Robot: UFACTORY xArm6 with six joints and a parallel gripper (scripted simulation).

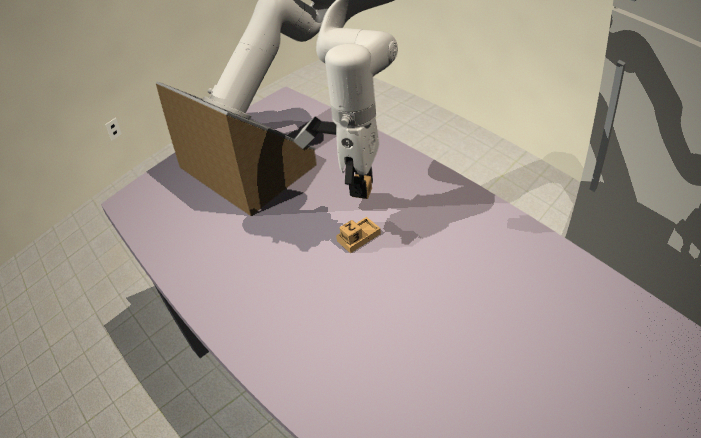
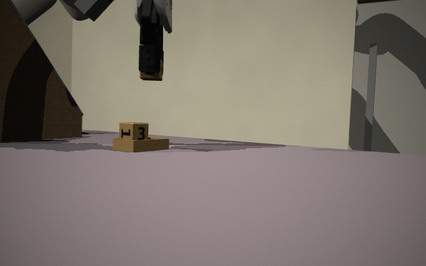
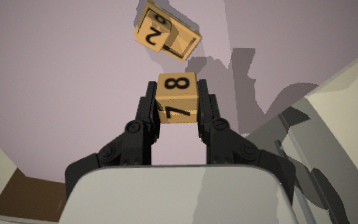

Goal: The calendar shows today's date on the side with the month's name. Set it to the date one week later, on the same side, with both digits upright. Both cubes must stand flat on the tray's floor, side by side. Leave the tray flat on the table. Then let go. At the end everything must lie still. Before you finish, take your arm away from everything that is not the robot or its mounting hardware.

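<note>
The cube lies 30 mm to the right of my hand and 110 mm below it. The rest, counted from my hand: wooden calendar tray (20 mm to the right, 130 mm below).
</note>
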